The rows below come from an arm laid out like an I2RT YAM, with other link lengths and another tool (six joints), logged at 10 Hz.
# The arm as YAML. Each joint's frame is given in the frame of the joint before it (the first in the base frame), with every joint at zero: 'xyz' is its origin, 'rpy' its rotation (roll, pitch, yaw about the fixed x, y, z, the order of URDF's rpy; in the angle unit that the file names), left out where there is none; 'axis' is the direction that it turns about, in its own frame. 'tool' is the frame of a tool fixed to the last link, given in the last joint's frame.
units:
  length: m
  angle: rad
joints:
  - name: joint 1
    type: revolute
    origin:
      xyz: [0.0, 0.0, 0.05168]
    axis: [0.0, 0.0, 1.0]
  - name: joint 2
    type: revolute
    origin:
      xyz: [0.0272, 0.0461, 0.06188]
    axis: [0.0, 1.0, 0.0]
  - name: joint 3
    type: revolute
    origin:
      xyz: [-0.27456, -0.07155, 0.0]
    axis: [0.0, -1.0, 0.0]
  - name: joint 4
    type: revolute
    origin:
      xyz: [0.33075, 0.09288, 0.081]
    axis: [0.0, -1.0, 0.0]
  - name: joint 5
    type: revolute
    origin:
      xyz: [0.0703, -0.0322, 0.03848]
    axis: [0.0, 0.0, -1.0]
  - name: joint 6
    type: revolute
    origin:
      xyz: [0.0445, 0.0, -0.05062]
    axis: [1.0, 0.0, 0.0]
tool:
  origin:
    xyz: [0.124, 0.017, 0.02]
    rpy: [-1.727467, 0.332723, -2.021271]
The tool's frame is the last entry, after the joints.
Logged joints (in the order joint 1, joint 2, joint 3, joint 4, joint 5, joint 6), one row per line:
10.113, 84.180, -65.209, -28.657, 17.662, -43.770
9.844, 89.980, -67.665, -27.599, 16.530, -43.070
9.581, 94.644, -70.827, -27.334, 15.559, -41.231
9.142, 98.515, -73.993, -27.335, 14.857, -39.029
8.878, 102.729, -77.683, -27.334, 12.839, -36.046
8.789, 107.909, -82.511, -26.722, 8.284, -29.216
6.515, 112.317, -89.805, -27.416, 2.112, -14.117
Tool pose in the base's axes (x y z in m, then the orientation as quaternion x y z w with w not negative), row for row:
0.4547, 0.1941, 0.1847, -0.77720, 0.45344, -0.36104, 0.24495
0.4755, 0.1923, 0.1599, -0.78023, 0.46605, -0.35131, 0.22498
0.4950, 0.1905, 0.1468, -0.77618, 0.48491, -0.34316, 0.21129
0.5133, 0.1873, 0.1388, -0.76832, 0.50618, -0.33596, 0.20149
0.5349, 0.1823, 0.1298, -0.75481, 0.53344, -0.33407, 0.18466
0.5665, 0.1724, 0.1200, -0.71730, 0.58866, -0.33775, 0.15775
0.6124, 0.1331, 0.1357, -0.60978, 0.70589, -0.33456, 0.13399
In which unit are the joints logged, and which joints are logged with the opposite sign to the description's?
The joints are logged in degrees. Opposite sign: joint 3, joint 5.
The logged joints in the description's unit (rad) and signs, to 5 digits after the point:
0.17651, 1.46922, 1.13811, -0.50016, -0.30826, -0.76393
0.17181, 1.57045, 1.18098, -0.48169, -0.28850, -0.75171
0.16722, 1.65185, 1.23616, -0.47707, -0.27156, -0.71962
0.15956, 1.71941, 1.29142, -0.47709, -0.25930, -0.68118
0.15495, 1.79296, 1.35582, -0.47707, -0.22408, -0.62912
0.15340, 1.88337, 1.44009, -0.46639, -0.14458, -0.50992
0.11371, 1.96030, 1.56739, -0.47850, -0.03686, -0.24639

